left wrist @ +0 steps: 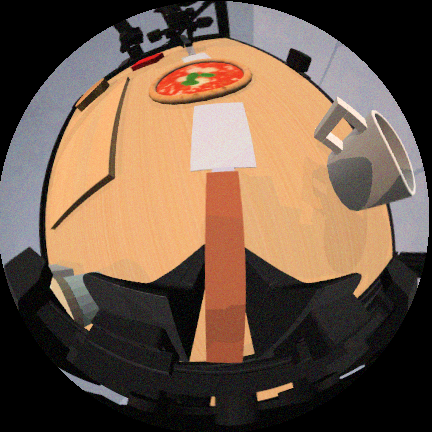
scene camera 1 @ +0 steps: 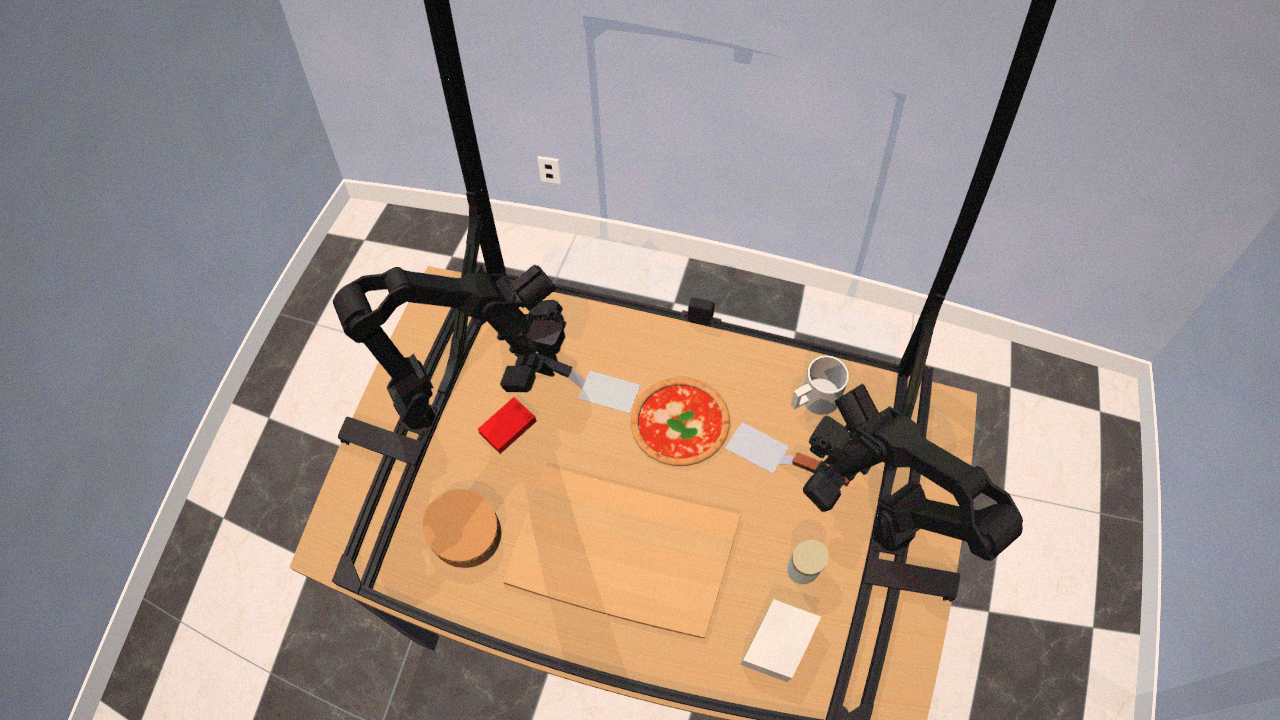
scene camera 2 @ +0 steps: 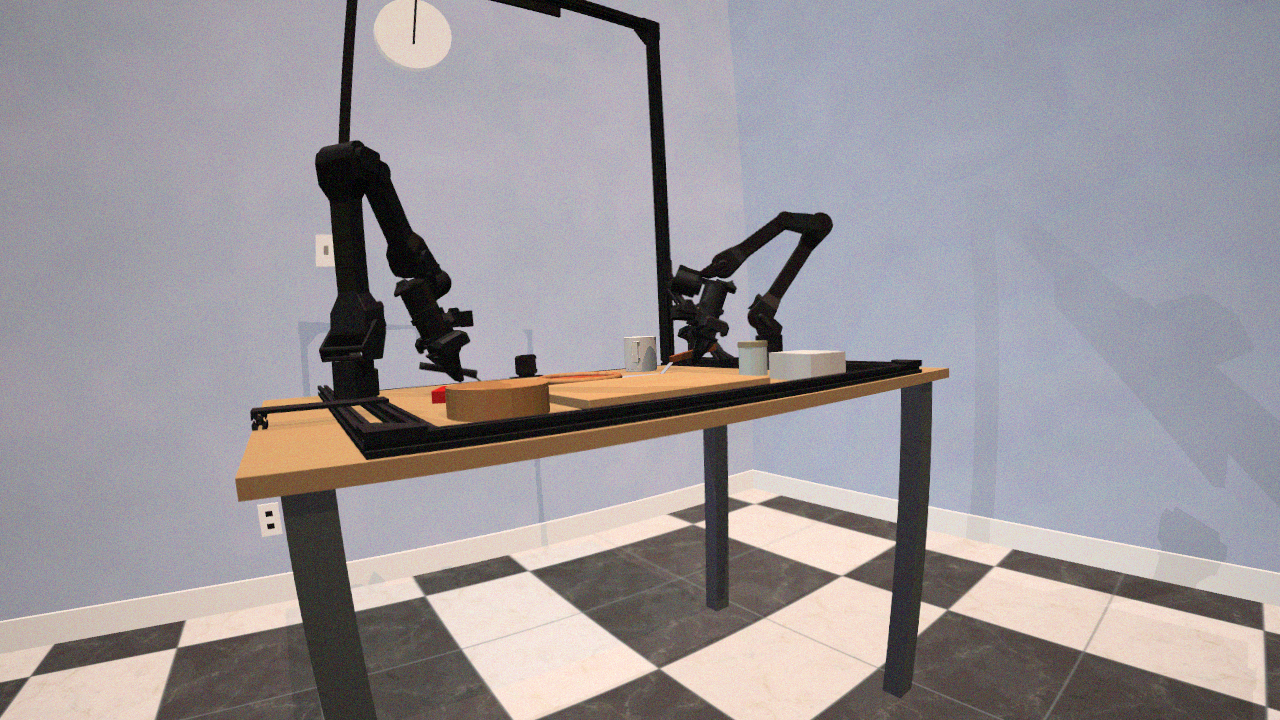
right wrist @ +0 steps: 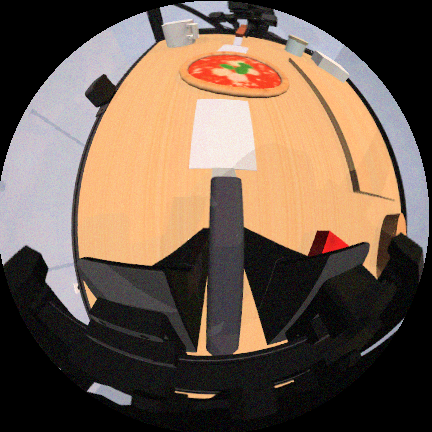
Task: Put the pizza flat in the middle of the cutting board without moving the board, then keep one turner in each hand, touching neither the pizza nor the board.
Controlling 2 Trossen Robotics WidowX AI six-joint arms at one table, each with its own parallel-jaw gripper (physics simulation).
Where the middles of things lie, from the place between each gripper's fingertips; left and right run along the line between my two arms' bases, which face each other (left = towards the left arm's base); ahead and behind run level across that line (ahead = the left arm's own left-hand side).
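My right gripper is 10 mm below the dark-handled turner [scene camera 1: 611, 392] and 40 mm to the right of it. The pizza [scene camera 1: 680, 422] is 10 mm below my right hand, 30 mm ahead of it and 250 mm to the left of it. I see the brown-handled turner [scene camera 1: 747, 442] 10 mm above my right hand, 50 mm ahead of it and 460 mm to the left of it, while the lidded jar [scene camera 1: 810, 557] is 10 mm above my right hand as well, 260 mm ahead of it and 540 mm to the left of it.
The brown-handled turner is 1 cm above my left hand, 3 cm behind it and 5 cm to the right of it. The pizza is 1 cm below my left hand, 5 cm behind it and 27 cm to the right of it. As for the dark-handled turner, it is 1 cm above my left hand, 8 cm behind that hand and 48 cm to the right of it. The lidded jar is 2 cm above my left hand, 18 cm ahead of it and 2 cm to the left of it.
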